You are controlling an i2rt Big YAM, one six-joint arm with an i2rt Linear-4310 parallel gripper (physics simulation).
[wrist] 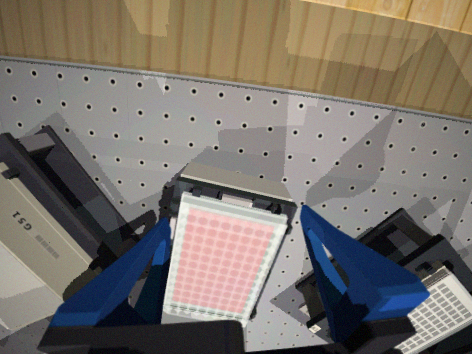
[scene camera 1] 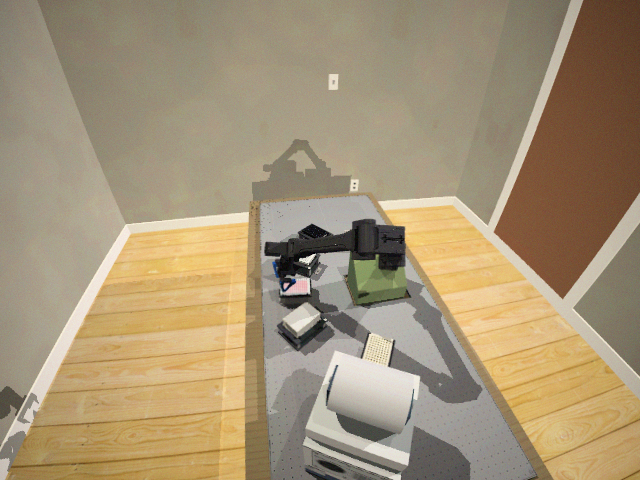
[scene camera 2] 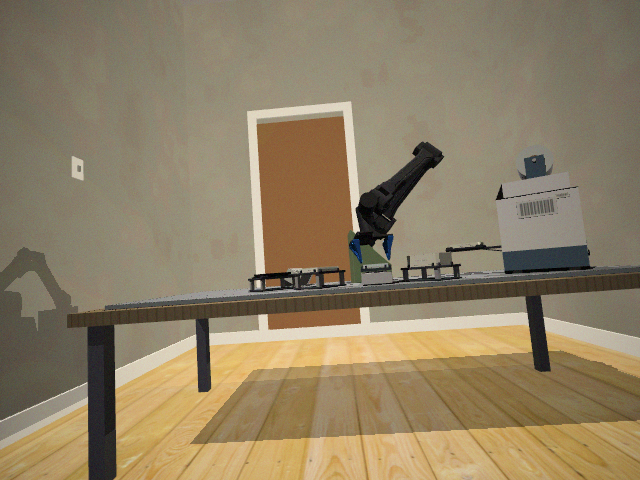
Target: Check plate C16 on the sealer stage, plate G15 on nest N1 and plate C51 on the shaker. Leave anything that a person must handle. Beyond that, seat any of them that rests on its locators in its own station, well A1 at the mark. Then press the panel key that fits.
Observation:
My gripper is open, holding nothing. Also in view: a pink well plate. Further things: a cream plate and a shaker table.
My gripper also shows in the wrist view.

